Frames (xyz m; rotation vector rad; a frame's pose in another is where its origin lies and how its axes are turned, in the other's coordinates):
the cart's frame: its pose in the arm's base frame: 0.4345 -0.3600 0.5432 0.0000 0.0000 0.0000
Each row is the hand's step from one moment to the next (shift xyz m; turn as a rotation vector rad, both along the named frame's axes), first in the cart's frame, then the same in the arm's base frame.
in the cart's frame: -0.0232 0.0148 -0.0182 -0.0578 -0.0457 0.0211
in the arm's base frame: -0.0232 0.0148 -0.0182 -0.0578 -0.0457 0.0211
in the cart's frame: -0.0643 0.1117 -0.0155 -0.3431 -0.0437 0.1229
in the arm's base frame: -0.0643 0.1117 -0.0155 -0.3431 -0.0437 0.1229
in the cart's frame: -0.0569 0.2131 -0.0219 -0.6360 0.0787 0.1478
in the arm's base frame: -0.0569 0.2131 -0.0219 -0.6360 0.0787 0.1478
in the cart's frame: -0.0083 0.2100 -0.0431 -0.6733 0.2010 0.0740
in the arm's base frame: -0.0083 0.2100 -0.0431 -0.6733 0.2010 0.0740
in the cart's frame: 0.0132 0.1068 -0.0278 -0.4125 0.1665 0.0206
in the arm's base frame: 0.0132 0.1068 -0.0278 -0.4125 0.1665 0.0206
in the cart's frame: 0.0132 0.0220 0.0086 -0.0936 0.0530 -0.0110
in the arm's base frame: 0.0132 0.0220 0.0086 -0.0936 0.0530 -0.0110
